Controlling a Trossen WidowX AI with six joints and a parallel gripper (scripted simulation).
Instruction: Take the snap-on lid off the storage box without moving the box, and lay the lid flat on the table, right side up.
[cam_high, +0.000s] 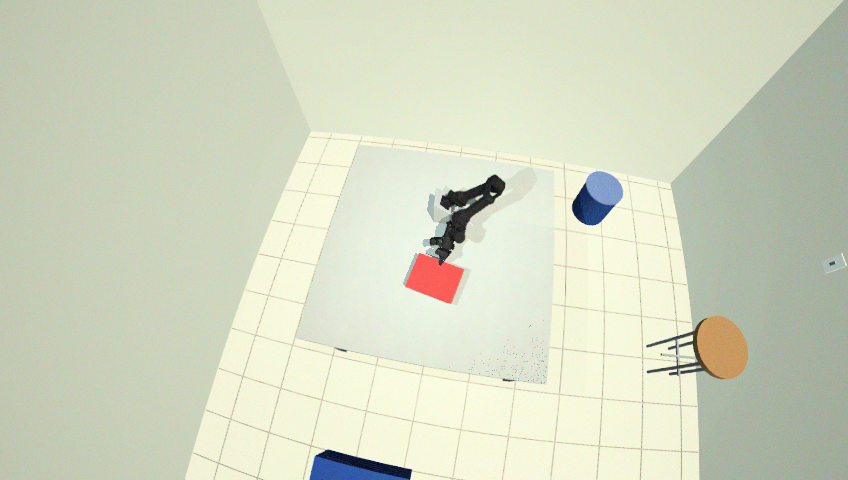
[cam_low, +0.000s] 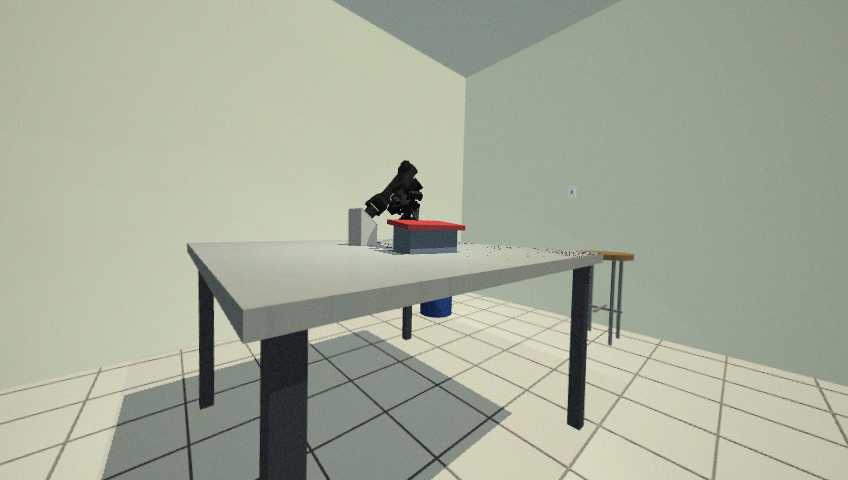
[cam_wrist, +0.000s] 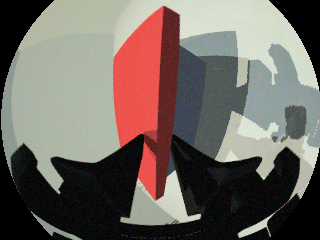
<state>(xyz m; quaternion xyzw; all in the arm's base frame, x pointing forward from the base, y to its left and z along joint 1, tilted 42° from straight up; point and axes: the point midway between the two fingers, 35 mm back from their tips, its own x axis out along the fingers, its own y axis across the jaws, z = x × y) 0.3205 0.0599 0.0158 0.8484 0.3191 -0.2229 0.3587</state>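
Now: the red lid 80 mm ahead of my gripper tip and 10 mm to the right of it. Round my gripper tip: grey-blue storage box 70 mm ahead, 10 mm to the right, 60 mm below.
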